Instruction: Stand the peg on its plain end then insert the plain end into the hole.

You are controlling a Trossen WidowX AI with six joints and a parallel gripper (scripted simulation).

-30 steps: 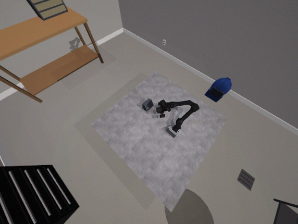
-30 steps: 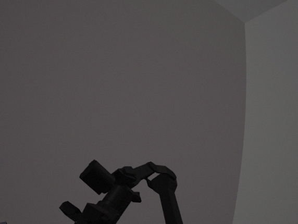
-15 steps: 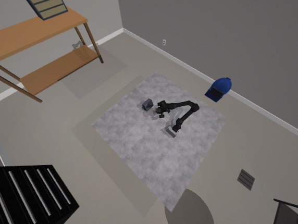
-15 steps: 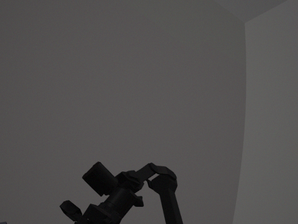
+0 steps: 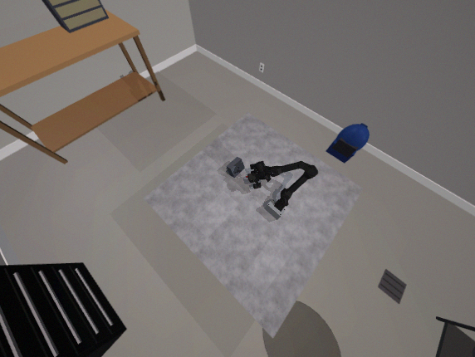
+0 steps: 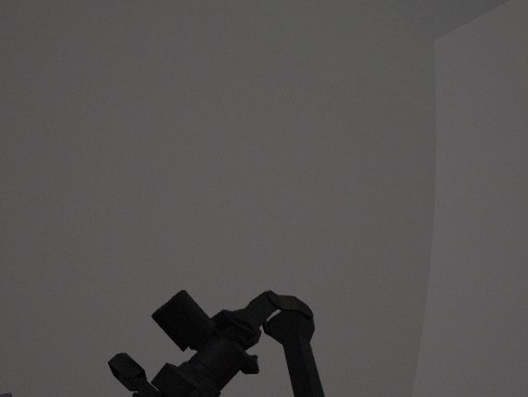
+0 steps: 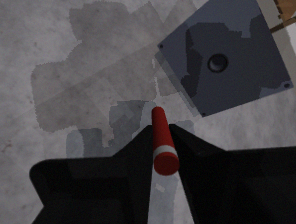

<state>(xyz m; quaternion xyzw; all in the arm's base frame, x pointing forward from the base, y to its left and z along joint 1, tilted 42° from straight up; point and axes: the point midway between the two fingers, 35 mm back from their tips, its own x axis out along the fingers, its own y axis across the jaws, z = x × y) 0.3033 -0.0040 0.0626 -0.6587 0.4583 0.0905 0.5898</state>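
Right now the sloped panel is 150 mm ahead of my gripper tip and 20 mm below it. From my gripper tip the other things lie so: red peg 10 mm behind, 10 mm above.
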